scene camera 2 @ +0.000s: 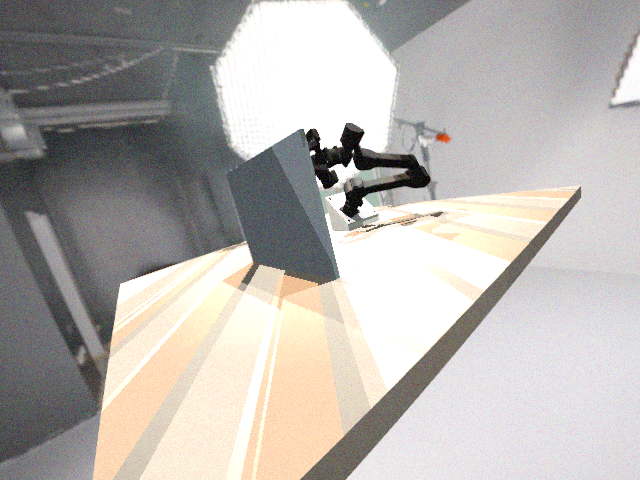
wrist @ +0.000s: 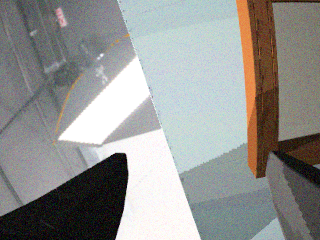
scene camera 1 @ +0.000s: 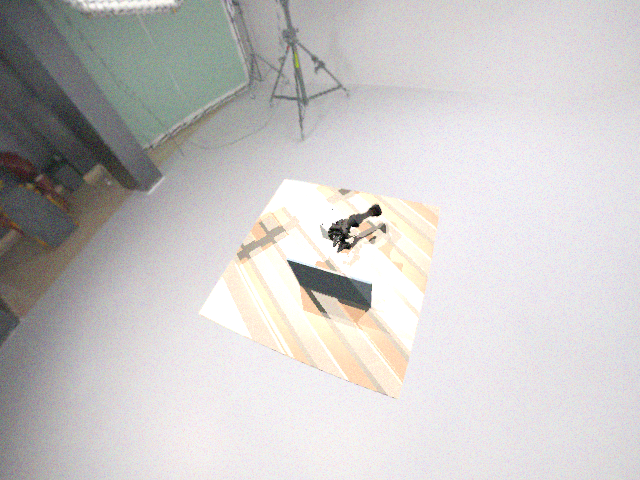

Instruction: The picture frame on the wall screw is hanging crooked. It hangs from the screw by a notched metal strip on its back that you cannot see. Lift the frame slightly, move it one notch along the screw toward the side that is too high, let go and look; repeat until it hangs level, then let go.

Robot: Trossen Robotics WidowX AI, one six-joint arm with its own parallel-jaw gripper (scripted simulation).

same spot on wall panel: [scene camera 1: 357,290] = [scene camera 2: 296,199]
